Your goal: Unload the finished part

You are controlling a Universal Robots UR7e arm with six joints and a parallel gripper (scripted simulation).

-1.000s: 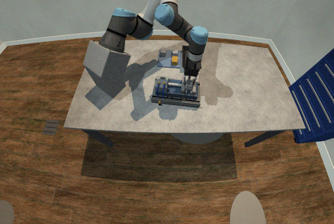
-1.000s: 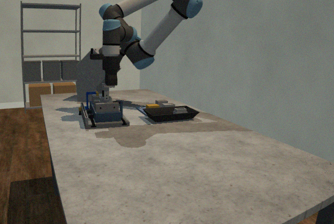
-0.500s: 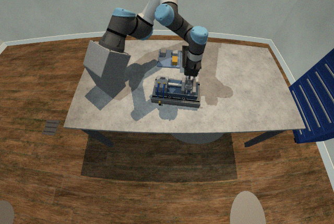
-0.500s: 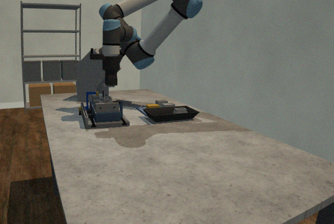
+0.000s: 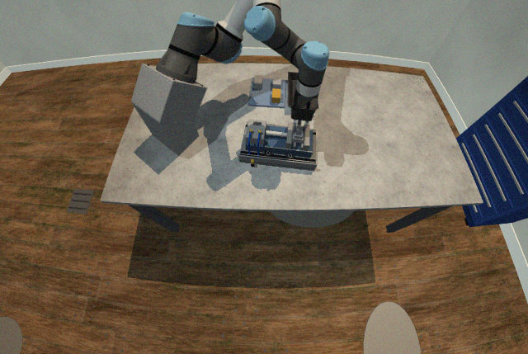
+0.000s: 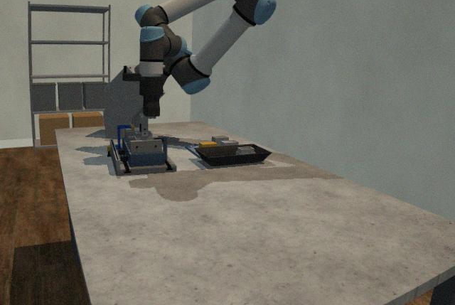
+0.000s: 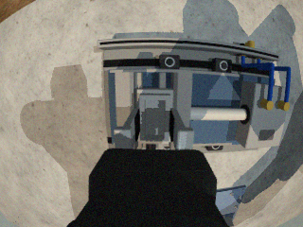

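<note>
The vise lies 8 cm below my hand and 7 cm behind it. From my hand the other things lie so: yellow block (26 cm to the left, 11 cm behind, 10 cm below); then blue fixture plate (30 cm to the left, 15 cm behind, 12 cm below).
</note>
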